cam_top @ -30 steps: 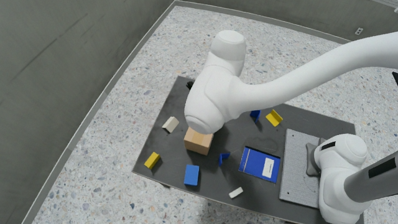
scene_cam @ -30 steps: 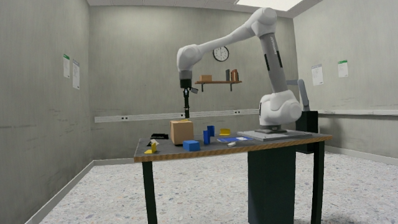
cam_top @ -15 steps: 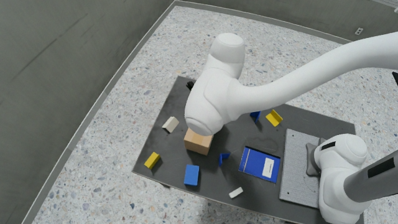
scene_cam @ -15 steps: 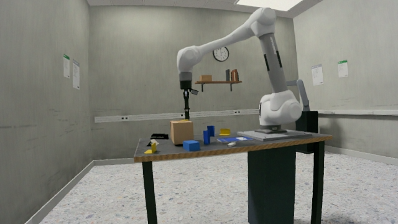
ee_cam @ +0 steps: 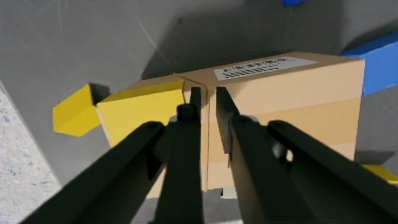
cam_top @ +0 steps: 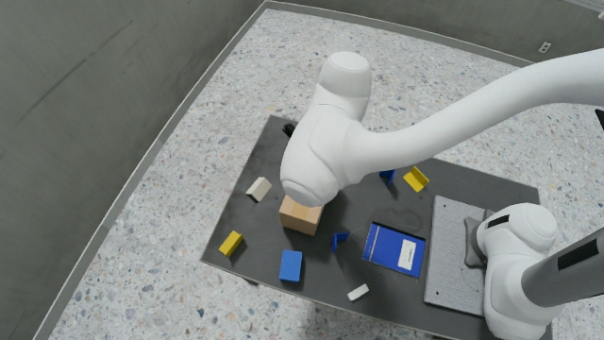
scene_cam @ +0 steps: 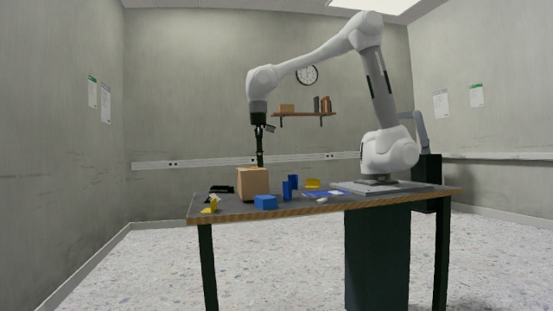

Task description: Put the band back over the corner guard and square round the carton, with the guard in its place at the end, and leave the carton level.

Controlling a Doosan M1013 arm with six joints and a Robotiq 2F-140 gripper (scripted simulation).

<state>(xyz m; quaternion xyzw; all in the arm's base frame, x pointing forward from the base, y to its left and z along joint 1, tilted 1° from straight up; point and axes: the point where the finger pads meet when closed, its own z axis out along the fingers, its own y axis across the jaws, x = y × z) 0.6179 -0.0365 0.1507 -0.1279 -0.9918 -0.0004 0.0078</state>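
My gripper is now 5 cm short of the brown carton, 1 cm to the right of it and 10 cm above it. Round my hand: blue block (5 cm ahead, 26 cm to the left, 16 cm below); then white block (18 cm behind, 28 cm to the left, 17 cm below).
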